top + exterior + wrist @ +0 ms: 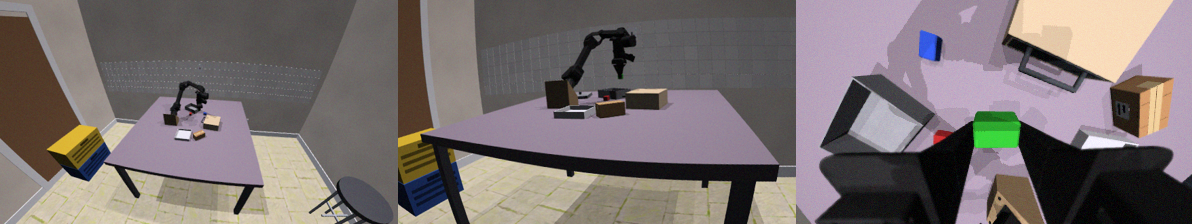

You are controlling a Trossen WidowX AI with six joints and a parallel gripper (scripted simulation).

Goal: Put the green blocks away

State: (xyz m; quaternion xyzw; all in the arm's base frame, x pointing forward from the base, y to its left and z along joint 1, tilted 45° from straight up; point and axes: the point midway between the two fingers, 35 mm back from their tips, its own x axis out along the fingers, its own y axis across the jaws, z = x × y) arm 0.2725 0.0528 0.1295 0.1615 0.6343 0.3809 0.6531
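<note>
The flat lid lies 390 mm behind my hand, 210 mm to the left of it and 150 mm below it. Also, from my hand: small brown box (70 mm ahead, 300 mm to the right, 130 mm below); then red block (130 mm behind, 70 mm to the left, 160 mm below); then tray (90 mm behind, 310 mm to the right, 160 mm below).
</note>
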